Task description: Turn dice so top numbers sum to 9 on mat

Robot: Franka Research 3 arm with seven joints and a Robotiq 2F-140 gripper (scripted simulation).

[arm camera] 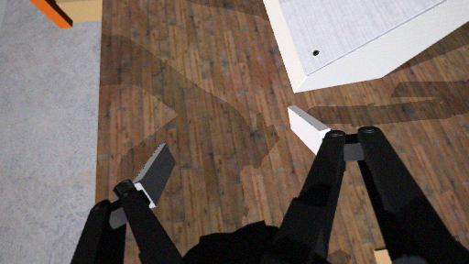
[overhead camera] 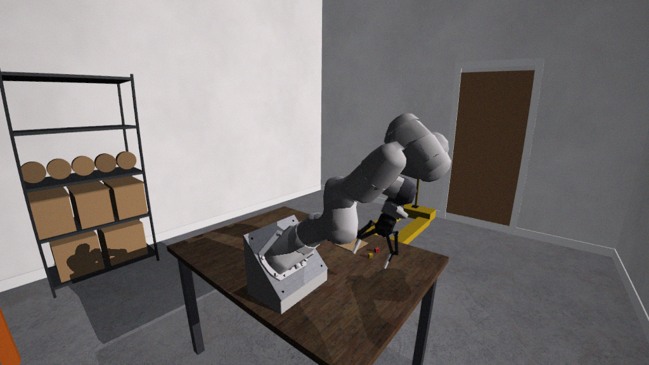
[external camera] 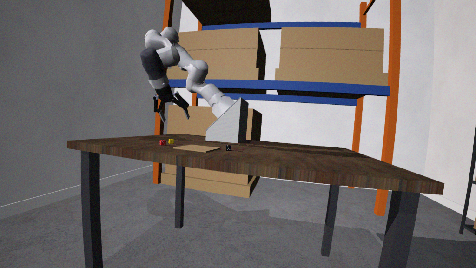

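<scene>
Right now the yellow die is 210 mm ahead of my hand, 70 mm to the left of it and 110 mm below it. Round my hand: red die (280 mm ahead, 70 mm to the left, 110 mm below); black die (280 mm ahead, 350 mm to the left, 110 mm below); tan mat (300 mm ahead, 220 mm to the left, 120 mm below).
</scene>
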